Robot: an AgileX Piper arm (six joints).
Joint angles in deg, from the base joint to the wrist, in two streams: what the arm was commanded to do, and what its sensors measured. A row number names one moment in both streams.
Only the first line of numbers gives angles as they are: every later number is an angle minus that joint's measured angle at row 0.
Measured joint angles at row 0:
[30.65 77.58 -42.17 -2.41 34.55 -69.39]
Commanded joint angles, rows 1 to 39:
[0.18 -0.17 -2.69 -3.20 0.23 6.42]
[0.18 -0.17 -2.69 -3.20 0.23 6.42]
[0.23 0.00 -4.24 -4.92 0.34 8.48]
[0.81 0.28 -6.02 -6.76 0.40 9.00]
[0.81 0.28 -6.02 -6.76 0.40 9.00]
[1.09 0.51 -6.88 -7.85 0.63 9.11]
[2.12 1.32 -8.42 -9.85 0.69 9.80]
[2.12 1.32 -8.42 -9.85 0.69 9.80]
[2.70 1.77 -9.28 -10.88 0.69 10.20]
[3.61 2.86 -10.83 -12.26 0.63 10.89]
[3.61 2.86 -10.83 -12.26 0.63 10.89]
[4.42 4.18 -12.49 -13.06 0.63 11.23]
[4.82 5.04 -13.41 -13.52 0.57 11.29]
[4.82 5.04 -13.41 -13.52 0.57 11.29]
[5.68 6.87 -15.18 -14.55 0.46 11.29]
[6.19 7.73 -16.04 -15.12 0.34 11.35]
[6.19 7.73 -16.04 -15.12 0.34 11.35]
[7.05 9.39 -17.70 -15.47 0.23 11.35]
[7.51 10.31 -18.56 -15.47 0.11 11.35]
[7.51 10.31 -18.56 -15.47 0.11 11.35]
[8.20 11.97 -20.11 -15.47 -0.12 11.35]
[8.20 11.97 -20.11 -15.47 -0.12 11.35]
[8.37 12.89 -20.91 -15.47 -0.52 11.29]
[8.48 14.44 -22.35 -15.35 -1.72 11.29]
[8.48 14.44 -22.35 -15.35 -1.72 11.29]
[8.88 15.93 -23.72 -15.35 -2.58 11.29]
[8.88 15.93 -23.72 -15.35 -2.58 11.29]
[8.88 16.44 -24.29 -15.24 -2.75 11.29]
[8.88 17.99 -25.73 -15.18 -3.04 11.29]
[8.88 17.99 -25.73 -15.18 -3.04 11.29]
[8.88 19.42 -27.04 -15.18 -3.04 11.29]
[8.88 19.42 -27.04 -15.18 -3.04 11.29]
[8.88 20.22 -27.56 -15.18 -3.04 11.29]
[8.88 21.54 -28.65 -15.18 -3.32 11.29]
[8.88 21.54 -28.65 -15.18 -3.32 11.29]
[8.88 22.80 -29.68 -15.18 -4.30 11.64]
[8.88 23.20 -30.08 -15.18 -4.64 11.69]
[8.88 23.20 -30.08 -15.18 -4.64 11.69]
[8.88 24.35 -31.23 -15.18 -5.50 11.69]
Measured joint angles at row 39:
[8.65 23.15 -29.62 -15.29 -3.90 10.89]
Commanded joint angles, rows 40 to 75:
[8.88 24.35 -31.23 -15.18 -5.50 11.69]
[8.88 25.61 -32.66 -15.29 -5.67 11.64]
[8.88 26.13 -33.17 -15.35 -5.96 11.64]
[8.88 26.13 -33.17 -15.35 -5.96 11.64]
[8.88 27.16 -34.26 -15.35 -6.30 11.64]
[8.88 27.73 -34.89 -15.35 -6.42 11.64]
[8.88 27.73 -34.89 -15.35 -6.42 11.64]
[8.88 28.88 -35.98 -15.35 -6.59 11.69]
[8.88 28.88 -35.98 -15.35 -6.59 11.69]
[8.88 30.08 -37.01 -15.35 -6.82 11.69]
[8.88 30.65 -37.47 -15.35 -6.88 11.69]
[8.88 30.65 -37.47 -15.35 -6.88 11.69]
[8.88 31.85 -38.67 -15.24 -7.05 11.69]
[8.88 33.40 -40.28 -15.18 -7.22 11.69]
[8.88 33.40 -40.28 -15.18 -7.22 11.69]
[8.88 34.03 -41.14 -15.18 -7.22 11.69]
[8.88 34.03 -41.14 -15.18 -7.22 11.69]
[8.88 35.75 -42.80 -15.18 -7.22 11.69]
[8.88 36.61 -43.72 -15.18 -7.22 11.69]
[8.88 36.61 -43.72 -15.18 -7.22 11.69]
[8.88 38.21 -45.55 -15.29 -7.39 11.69]
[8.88 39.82 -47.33 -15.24 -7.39 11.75]
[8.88 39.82 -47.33 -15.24 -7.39 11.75]
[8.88 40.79 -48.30 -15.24 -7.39 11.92]
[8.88 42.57 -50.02 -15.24 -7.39 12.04]
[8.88 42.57 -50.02 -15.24 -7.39 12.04]
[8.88 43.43 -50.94 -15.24 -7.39 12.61]
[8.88 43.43 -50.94 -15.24 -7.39 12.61]
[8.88 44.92 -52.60 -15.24 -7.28 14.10]
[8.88 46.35 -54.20 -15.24 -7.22 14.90]
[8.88 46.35 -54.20 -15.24 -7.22 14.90]
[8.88 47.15 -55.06 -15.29 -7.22 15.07]
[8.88 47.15 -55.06 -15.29 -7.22 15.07]
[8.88 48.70 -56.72 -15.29 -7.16 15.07]
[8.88 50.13 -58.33 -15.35 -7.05 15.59]
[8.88 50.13 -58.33 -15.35 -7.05 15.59]
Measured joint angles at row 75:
[8.65 48.30 -55.98 -15.29 -7.28 14.33]
